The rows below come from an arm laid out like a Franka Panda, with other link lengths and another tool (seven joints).
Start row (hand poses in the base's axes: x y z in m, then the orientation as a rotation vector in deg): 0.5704 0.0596 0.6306 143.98 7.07 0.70
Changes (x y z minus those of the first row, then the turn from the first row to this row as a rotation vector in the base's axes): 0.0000 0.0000 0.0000 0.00 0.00 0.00; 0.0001 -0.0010 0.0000 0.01 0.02 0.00; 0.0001 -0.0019 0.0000 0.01 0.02 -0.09; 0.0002 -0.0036 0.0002 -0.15 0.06 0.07; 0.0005 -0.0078 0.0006 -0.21 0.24 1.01; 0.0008 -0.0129 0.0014 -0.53 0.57 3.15; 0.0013 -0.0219 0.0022 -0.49 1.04 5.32; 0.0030 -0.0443 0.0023 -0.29 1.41 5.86; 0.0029 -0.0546 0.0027 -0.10 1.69 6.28; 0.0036 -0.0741 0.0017 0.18 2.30 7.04
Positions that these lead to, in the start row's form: 0.5704 0.0596 0.6306 143.98 7.07 0.70; 0.5705 0.0586 0.6306 143.99 7.08 0.68; 0.5705 0.0577 0.6306 144.00 6.97 0.64; 0.5706 0.0560 0.6308 143.83 7.18 0.64; 0.5709 0.0518 0.6312 143.71 8.43 0.80; 0.5712 0.0467 0.6320 143.24 11.24 1.23; 0.5717 0.0377 0.6328 143.08 14.15 1.52; 0.5734 0.0153 0.6329 143.23 14.99 1.29; 0.5733 0.0050 0.6333 143.37 15.64 1.12; 0.5740 -0.0145 0.6323 143.57 16.86 0.69
